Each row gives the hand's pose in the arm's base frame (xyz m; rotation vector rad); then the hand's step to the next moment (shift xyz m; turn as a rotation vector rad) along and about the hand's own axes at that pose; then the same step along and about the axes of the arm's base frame.
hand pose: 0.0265 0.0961 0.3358 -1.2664 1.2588 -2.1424
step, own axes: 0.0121 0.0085 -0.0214 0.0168 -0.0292 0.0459
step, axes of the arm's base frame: -0.0254 -0.0016 -0.0051 0.0330 -0.0189 0.0424
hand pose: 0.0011 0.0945 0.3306 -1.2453 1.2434 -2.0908
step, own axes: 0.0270 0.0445 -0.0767 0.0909 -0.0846 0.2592
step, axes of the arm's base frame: -0.0833 -0.0048 -0.0403 0.1809 -0.1458 0.1692
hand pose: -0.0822 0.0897 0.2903 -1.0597 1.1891 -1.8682
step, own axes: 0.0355 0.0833 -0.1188 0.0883 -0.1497 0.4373
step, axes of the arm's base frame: -0.1121 -0.0149 -0.0976 0.3332 -0.1880 0.2740
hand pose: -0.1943 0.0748 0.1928 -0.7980 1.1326 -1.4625
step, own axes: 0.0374 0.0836 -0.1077 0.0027 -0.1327 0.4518
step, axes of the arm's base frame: -0.0784 -0.0103 -0.1172 0.3698 -0.1075 0.2710
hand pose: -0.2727 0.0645 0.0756 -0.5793 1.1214 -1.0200
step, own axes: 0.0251 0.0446 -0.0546 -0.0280 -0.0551 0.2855
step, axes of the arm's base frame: -0.0321 0.0033 -0.0675 0.2418 -0.0286 0.1613
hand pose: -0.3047 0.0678 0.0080 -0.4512 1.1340 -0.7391
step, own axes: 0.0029 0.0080 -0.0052 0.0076 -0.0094 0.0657
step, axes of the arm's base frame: -0.0018 0.0036 -0.0091 0.0598 -0.0146 0.0259
